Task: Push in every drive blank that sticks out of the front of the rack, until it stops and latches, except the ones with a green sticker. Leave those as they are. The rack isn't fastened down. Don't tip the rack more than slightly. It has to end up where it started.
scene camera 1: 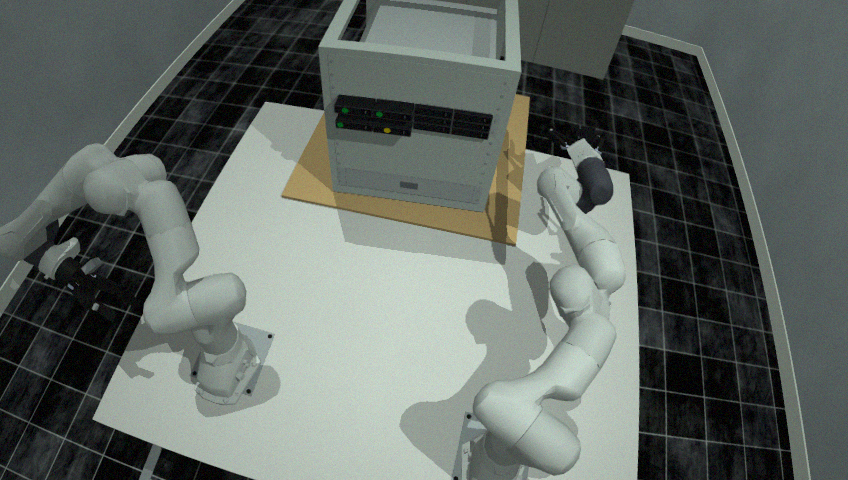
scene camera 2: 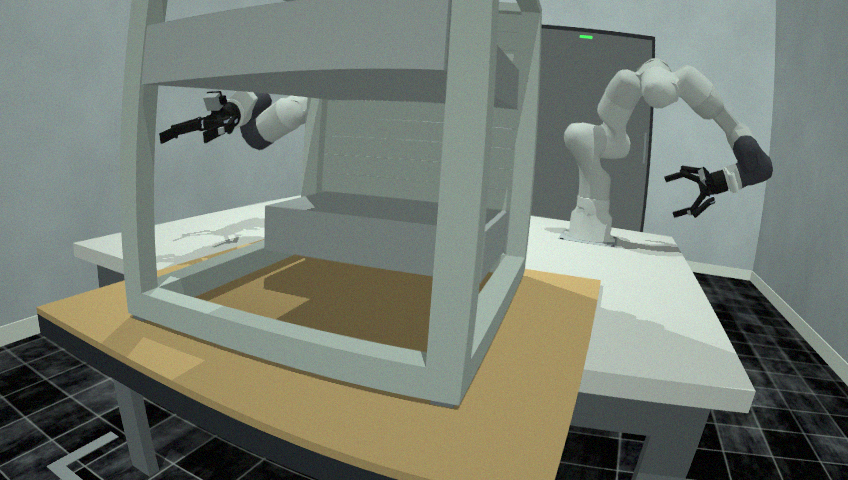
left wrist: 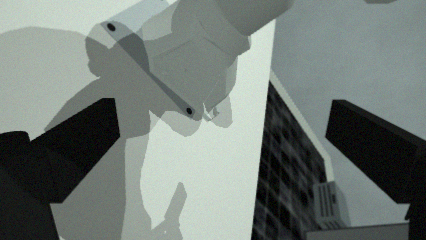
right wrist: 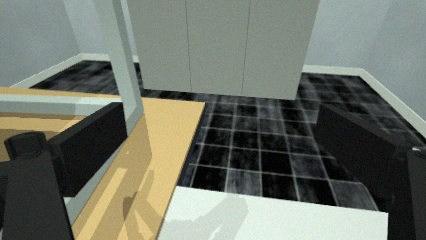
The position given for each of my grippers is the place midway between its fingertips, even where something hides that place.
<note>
In view: my left gripper (scene camera 2: 669, 196), my right gripper (scene camera 2: 181, 138), a grey rack (scene camera 2: 433, 214), a green-stickered blank (scene camera 1: 387, 109) and a wooden board (scene camera 2: 518, 408).
The grey rack also shows in scene camera 1 (scene camera 1: 433, 168). My left gripper shows as well in the left wrist view (left wrist: 223, 118). My right gripper also shows in the right wrist view (right wrist: 221, 120). The left wrist view misses the grey rack: it is out of frame. The left wrist view misses the green-stickered blank: it is out of frame.
</note>
